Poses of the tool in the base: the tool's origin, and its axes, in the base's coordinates. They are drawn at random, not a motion.
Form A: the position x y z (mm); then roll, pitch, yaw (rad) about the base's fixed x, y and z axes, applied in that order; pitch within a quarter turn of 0, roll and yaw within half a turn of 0.
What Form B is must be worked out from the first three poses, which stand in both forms.
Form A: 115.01, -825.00, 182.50, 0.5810, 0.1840, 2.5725
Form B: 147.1, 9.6, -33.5, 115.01, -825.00, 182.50
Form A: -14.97, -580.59, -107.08, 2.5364, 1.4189, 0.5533
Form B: -82.0, -23.1, 97.8, -14.97, -580.59, -107.08
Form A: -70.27, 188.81, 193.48, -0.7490, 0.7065, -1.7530
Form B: -99.8, 35.7, 46.7, -70.27, 188.81, 193.48
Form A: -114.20, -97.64, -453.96, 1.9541, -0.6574, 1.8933
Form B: -115.2, 53.8, -120.1, -114.20, -97.64, -453.96
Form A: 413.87, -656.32, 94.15, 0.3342, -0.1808, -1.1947
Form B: -67.1, -21.6, -2.3, 413.87, -656.32, 94.15
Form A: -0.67, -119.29, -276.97, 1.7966, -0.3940, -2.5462
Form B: -166.5, -38.2, -105.2, -0.67, -119.29, -276.97
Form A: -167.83, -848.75, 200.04, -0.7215, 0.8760, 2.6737
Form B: -168.7, -54.4, 34.4, -167.83, -848.75, 200.04
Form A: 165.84, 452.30, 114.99, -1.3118, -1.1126, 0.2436
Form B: -61.2, -27.1, -82.7, 165.84, 452.30, 114.99
